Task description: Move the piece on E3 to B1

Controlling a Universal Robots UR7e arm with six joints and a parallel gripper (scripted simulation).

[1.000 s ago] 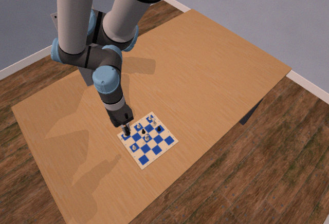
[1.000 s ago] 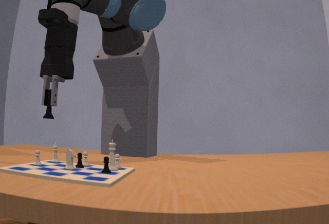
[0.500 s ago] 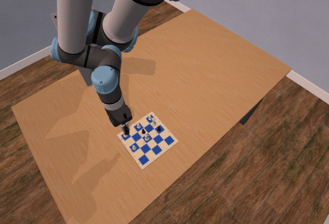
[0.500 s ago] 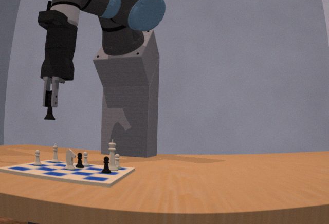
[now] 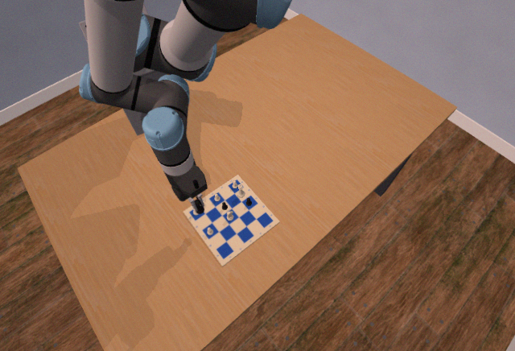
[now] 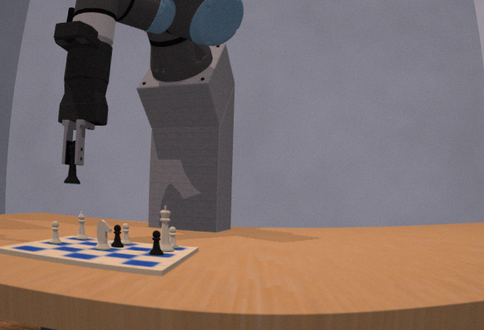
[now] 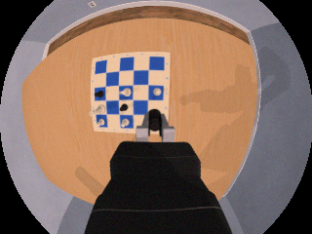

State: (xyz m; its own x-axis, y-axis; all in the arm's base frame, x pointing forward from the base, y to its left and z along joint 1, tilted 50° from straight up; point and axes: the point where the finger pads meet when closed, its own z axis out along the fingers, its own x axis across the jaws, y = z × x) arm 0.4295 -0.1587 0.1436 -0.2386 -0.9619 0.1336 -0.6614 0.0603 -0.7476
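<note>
My gripper is now 130 mm above the chessboard, 60 mm to the right of it and 60 mm short of it. The rest, counted from my hand: white king 140 mm to the left, 100 mm below, 50 mm ahead; black piece 10 mm below.
</note>
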